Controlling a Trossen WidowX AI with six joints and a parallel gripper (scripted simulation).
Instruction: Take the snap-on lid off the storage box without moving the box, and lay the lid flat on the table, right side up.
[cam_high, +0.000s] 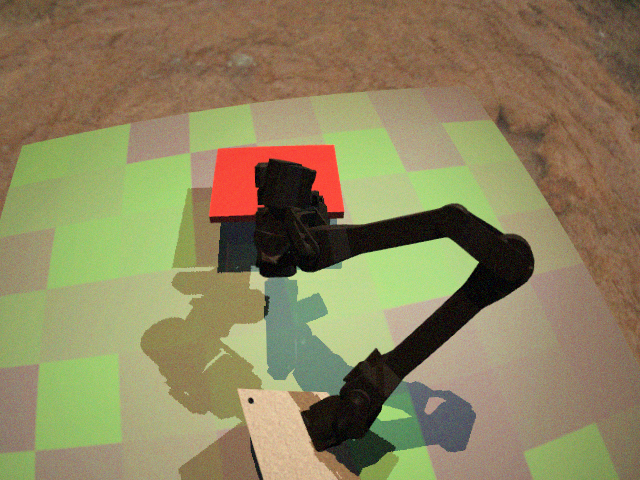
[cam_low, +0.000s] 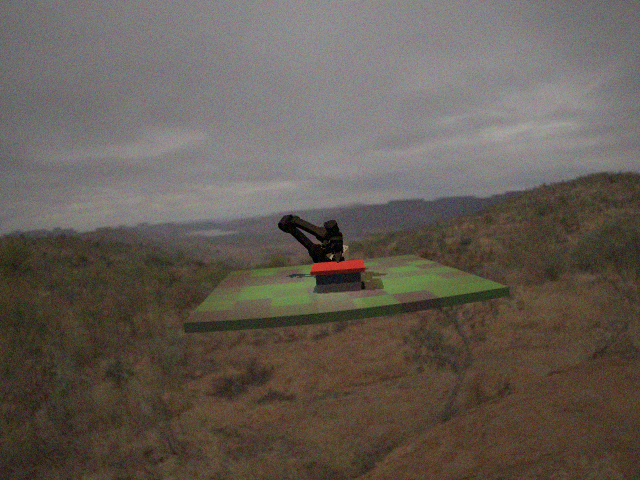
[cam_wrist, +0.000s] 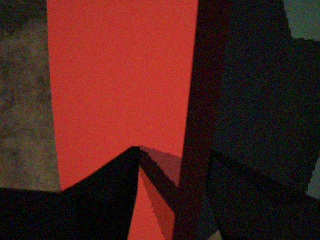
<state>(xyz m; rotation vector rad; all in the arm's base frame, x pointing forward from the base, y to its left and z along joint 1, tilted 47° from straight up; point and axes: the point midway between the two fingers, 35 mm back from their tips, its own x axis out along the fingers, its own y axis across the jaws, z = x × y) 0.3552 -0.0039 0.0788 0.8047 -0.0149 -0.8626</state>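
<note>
Right now my gripper tip is 7 cm short of the red lid and 2 cm to the left of it. The rest, counted from my gripper tip: storage box 7 cm ahead, 5 cm below, 2 cm to the right.
</note>
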